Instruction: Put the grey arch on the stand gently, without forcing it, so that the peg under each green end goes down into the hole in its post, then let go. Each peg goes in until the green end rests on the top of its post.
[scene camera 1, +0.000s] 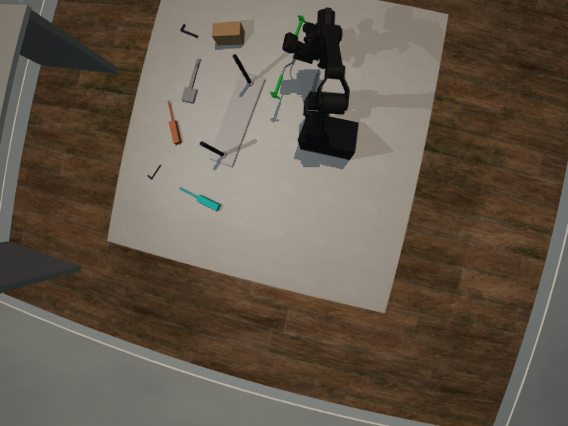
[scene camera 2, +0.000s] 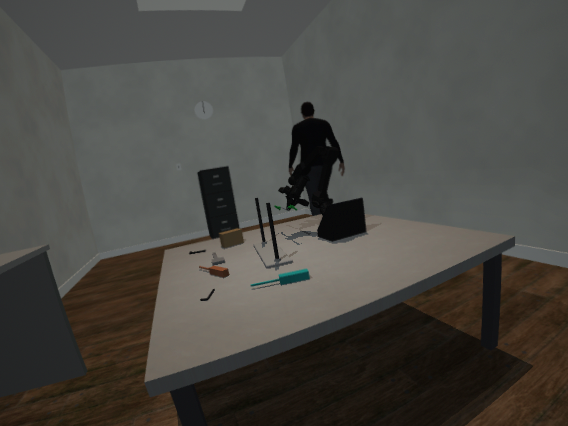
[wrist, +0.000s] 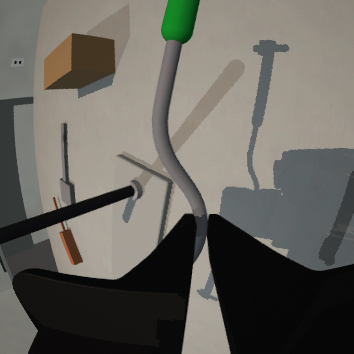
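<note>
My gripper is shut on the curved grey middle of the arch, holding it in the air above the table. The grey arch has green ends; one green end points toward the front and the other green end toward the back in scene camera 1. The stand's flat base lies to the left of the arch there. Its two black posts rise from the base: a far post and a near post. The arch is apart from both posts. Their holes are too small to see.
A brown box stands beyond the stand. A grey tool, an orange screwdriver, a teal screwdriver and two black hex keys lie around it. A person stands behind the table.
</note>
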